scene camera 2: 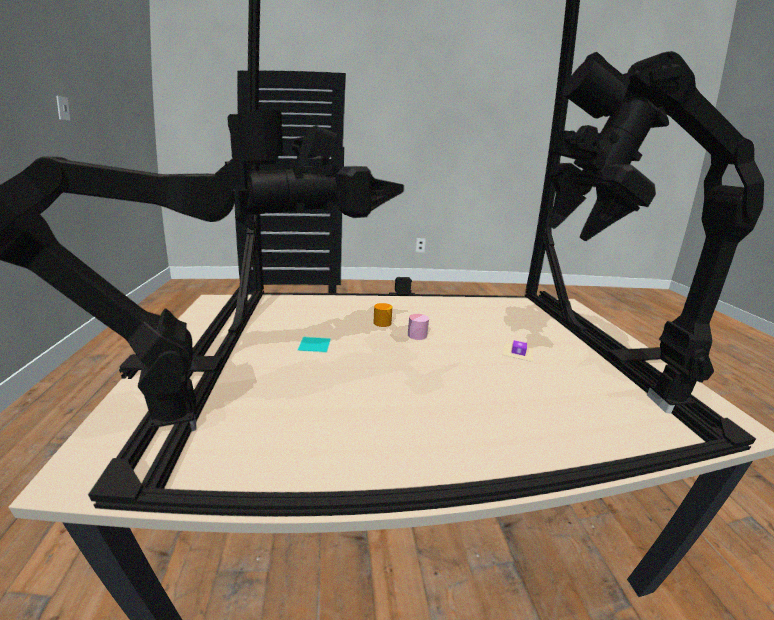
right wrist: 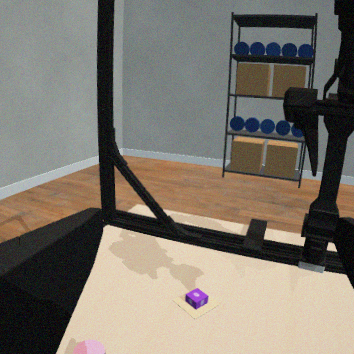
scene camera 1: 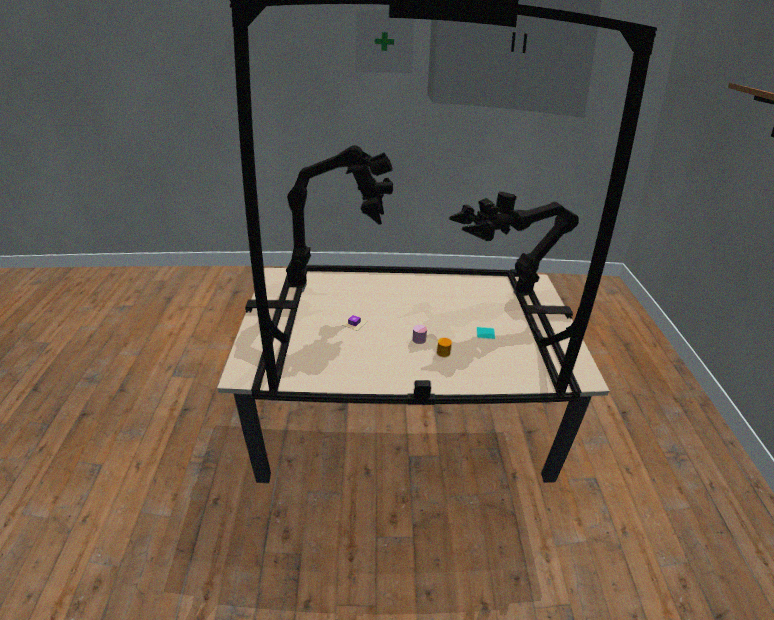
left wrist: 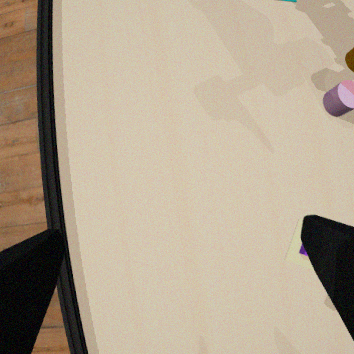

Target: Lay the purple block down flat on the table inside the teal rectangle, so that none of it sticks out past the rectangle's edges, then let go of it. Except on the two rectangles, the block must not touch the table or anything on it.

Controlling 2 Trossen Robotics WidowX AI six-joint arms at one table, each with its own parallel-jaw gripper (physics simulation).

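Frame: origin at the left arm's base, x ahead, y left, z up, level; millimetres.
Where they show: left gripper, fingertip midpoint: [scene camera 2: 565, 233] [right wrist: 352, 181] [scene camera 1: 381, 219] [left wrist: 183, 235]; right gripper, fingertip midpoint: [scene camera 2: 388, 186] [right wrist: 222, 225] [scene camera 1: 455, 223]; left arm's base, link origin: [scene camera 2: 671, 395] [right wrist: 312, 257] [scene camera 1: 296, 283]; right arm's base, link origin: [scene camera 2: 172, 411] [scene camera 1: 524, 290].
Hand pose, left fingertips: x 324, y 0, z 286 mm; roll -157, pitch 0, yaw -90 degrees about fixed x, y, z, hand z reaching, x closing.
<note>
Things, the pixels of their top centre, and the offset from my left fingertips. "spot": a spot on its surface instead. Level surfaces: height alone.
- purple block, top centre: [right wrist: 196, 294] [scene camera 2: 520, 344] [scene camera 1: 354, 318] 68 mm back, 210 mm right, 286 mm down
- pale yellow rectangle, surface spot: [right wrist: 195, 314] [scene camera 2: 506, 354] spot: 34 mm back, 195 mm right, 304 mm down
- teal rectangle, surface spot: [scene camera 2: 314, 344] [scene camera 1: 485, 332] spot: 390 mm ahead, 212 mm right, 305 mm down
- pink cylinder, top centre: [right wrist: 88, 351] [left wrist: 350, 93] [scene camera 2: 419, 317] [scene camera 1: 420, 328] 159 mm ahead, 279 mm right, 260 mm down
- orange cylinder, top centre: [scene camera 2: 383, 306] [scene camera 1: 444, 341] 240 mm ahead, 341 mm right, 261 mm down
- table, surface height: 306 mm down
The purple block [scene camera 1: 354, 320] [scene camera 2: 519, 348] [right wrist: 196, 298] lies on a pale yellow rectangle [scene camera 2: 509, 353] [right wrist: 195, 314]; in the left wrist view a sliver of the block [left wrist: 303, 250] shows beside a finger. The teal rectangle [scene camera 1: 485, 333] [scene camera 2: 314, 344] lies bare on the table; its edge [left wrist: 287, 0] shows at the top of the left wrist view. My left gripper [scene camera 2: 568, 232] [left wrist: 183, 235] is open and empty, high above the table, pointing down. My right gripper [scene camera 1: 457, 224] is open and empty, high above the table and roughly level; its fingers show at both sides of the right wrist view.
A pink cylinder [scene camera 1: 419, 334] [scene camera 2: 418, 327] [left wrist: 339, 98] [right wrist: 90, 347] and an orange cylinder [scene camera 1: 444, 347] [scene camera 2: 383, 315] [left wrist: 351, 59] stand between the two rectangles. A black frame [scene camera 1: 245, 161] [scene camera 2: 323, 502] with upright posts runs around the table [scene camera 1: 387, 297].
</note>
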